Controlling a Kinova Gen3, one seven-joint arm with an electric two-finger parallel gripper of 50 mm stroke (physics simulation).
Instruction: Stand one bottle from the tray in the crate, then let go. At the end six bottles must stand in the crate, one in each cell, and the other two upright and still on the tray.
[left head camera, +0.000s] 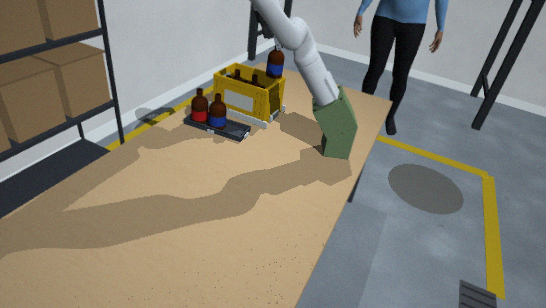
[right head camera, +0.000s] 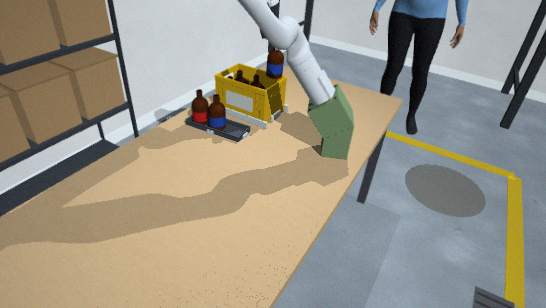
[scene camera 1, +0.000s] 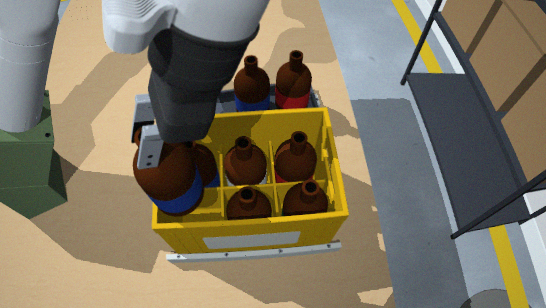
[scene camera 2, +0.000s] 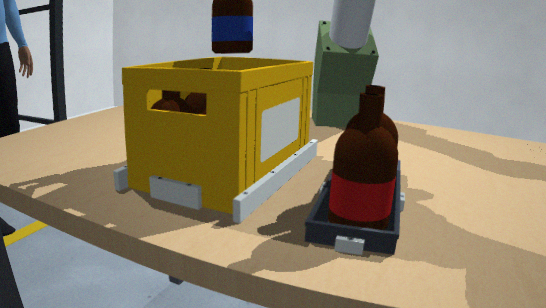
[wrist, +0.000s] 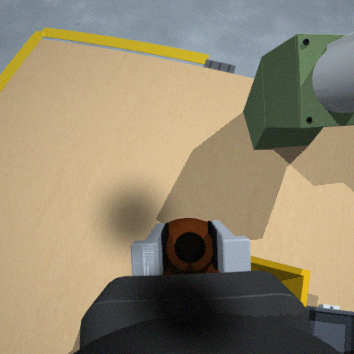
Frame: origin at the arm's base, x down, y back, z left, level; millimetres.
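Where they show: gripper, between the fingertips: (left head camera: 280, 49) (scene camera 1: 143, 152) (wrist: 188, 237); arm's base, origin of its link: (left head camera: 327, 98) (right head camera: 323, 97) (scene camera 1: 15, 112) (scene camera 2: 348, 36) (wrist: 340, 80).
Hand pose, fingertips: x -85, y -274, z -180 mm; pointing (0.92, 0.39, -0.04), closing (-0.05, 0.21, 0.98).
Things, the pixels of their top centre, and the offset from my fingertips.
- blue-labelled brown bottle, centre of its top: (wrist: 193, 249) (scene camera 1: 146, 133) (right head camera: 276, 42) (left head camera: 278, 42) dz +4, dx -28, dy -12 mm
- yellow crate, centre of its top: (scene camera 1: 245, 163) (scene camera 2: 228, 61) (left head camera: 250, 75) (right head camera: 251, 75) dz +41, dx +137, dy -112 mm
- red-labelled bottle, centre of its top: (scene camera 2: 371, 94) (scene camera 1: 296, 54) (left head camera: 199, 89) (right head camera: 199, 90) dz +264, dx +152, dy -242 mm
- tray, centre of its top: (scene camera 2: 364, 183) (scene camera 1: 253, 104) (left head camera: 217, 122) (right head camera: 217, 122) dz +263, dx +286, dy -156 mm
My gripper (scene camera 1: 142, 131) (wrist: 188, 237) is shut on the neck of a blue-labelled brown bottle (left head camera: 275, 62) (right head camera: 275, 64) (scene camera 1: 170, 172) (scene camera 2: 232, 27) (wrist: 190, 226). The bottle hangs upright, its base slightly above the rim of the yellow crate (left head camera: 260, 105) (right head camera: 260, 102) (scene camera 1: 325, 230) (scene camera 2: 185, 145). In scene camera 1 it overlaps the front left cell, which shows no bottle, and partly hides a blue-labelled bottle (scene camera 1: 206, 167) in the back left cell. The other four cells hold bottles. A blue-labelled bottle (left head camera: 217, 112) (scene camera 1: 252, 87) and a red-labelled bottle (left head camera: 199, 107) (scene camera 1: 293, 82) (scene camera 2: 363, 200) stand upright on the tray (left head camera: 235, 131) (scene camera 2: 320, 231).
Light rails (scene camera 1: 252, 254) (scene camera 2: 275, 180) edge the crate's foot. The green arm base (left head camera: 337, 125) (wrist: 280, 95) stands on the table beside the crate. A shelf rack with cartons (left head camera: 75, 90) is past the table's far side, and a person (left head camera: 400, 50) stands beyond the table.
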